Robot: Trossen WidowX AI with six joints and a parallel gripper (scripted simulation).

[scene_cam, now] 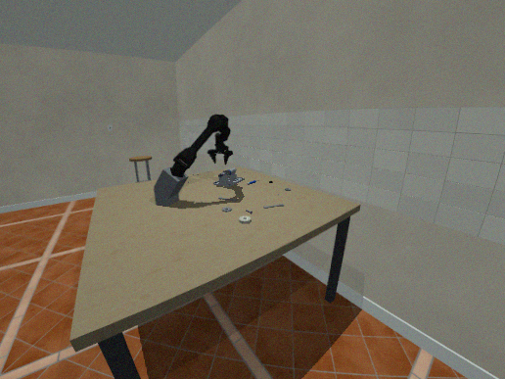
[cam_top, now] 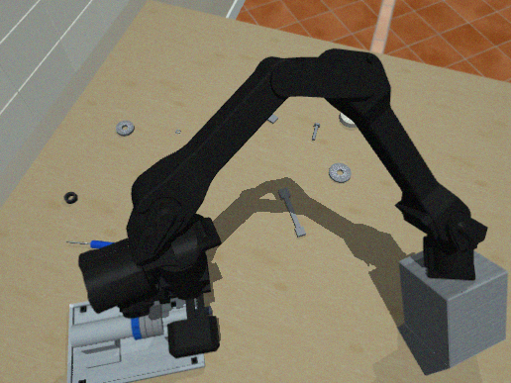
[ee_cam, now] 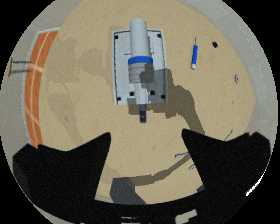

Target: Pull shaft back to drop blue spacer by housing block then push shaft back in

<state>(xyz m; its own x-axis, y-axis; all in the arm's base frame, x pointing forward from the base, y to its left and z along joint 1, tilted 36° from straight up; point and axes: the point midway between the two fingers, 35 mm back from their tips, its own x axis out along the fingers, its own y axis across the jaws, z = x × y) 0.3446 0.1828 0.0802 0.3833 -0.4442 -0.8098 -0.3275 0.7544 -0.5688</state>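
The dark shaft lies 60 mm ahead of my hand, 30 mm to the left of it and 120 mm below it. From my hand the other things lie so: grey spacer (70 mm ahead, 30 mm to the left, 120 mm below); blue spacer (90 mm ahead, 40 mm to the left, 120 mm below).
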